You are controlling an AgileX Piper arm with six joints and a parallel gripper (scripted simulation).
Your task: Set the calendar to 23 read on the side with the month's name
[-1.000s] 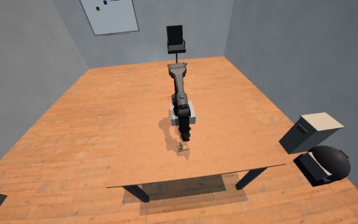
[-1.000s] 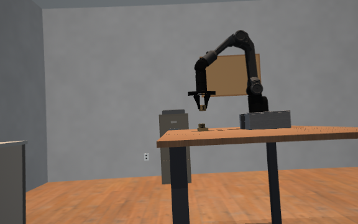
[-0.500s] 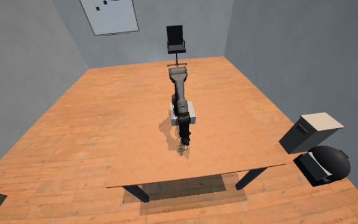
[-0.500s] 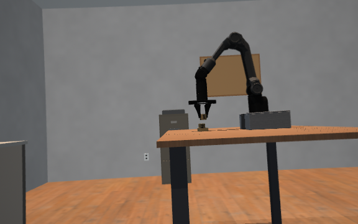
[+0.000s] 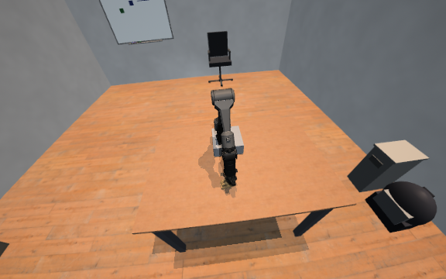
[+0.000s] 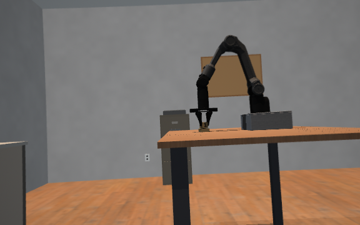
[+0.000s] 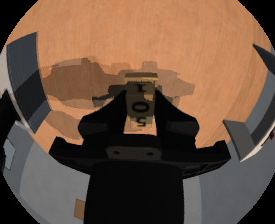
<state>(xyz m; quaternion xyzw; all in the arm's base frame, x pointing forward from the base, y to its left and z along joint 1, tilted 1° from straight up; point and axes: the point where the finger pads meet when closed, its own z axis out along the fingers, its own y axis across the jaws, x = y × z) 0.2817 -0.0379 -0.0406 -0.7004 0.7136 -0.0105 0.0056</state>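
The tan calendar cube is right at my hand. From my hand the other things lie so: tan calendar tray 30 mm below, 20 mm to the right.
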